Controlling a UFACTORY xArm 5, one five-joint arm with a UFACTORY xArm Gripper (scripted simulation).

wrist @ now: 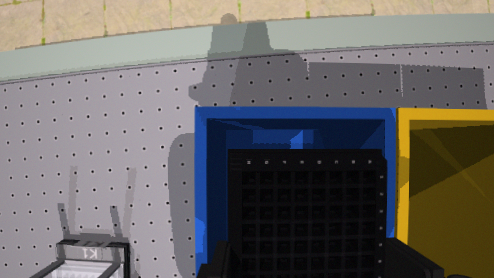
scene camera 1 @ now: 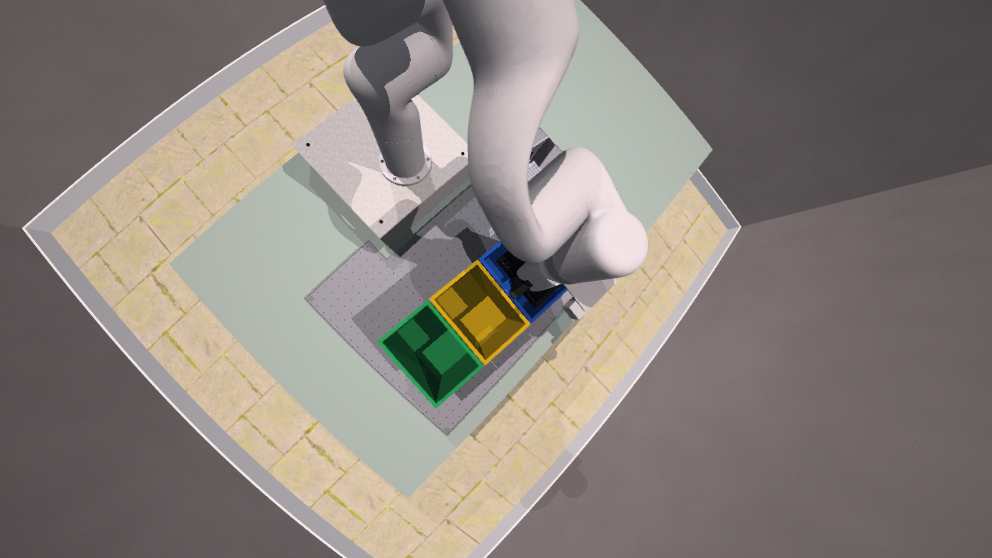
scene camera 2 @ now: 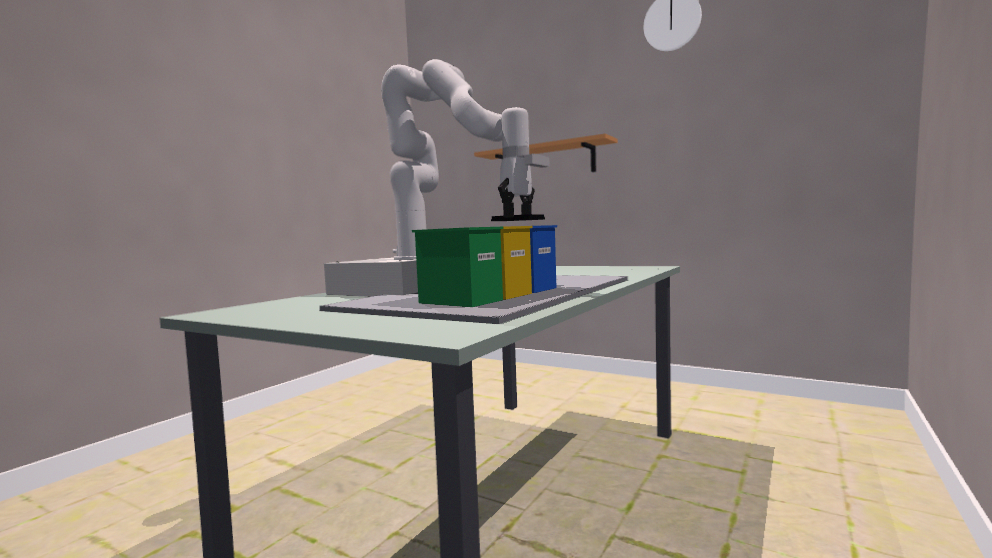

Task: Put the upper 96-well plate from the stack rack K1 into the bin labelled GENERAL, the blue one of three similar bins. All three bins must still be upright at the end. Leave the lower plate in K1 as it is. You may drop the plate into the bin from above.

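I see a 96-well plate (scene camera 1: 508, 262), and I see the 96-well plate (wrist: 356, 233) again here. There is a blue bin (scene camera 2: 542, 238) too; I also see the blue bin (scene camera 1: 490, 264), and the wrist view shows the blue bin (wrist: 217, 129) as well. My own gripper (scene camera 2: 517, 217) is in sight, and scene camera 1 shows my gripper (scene camera 1: 531, 271) too.
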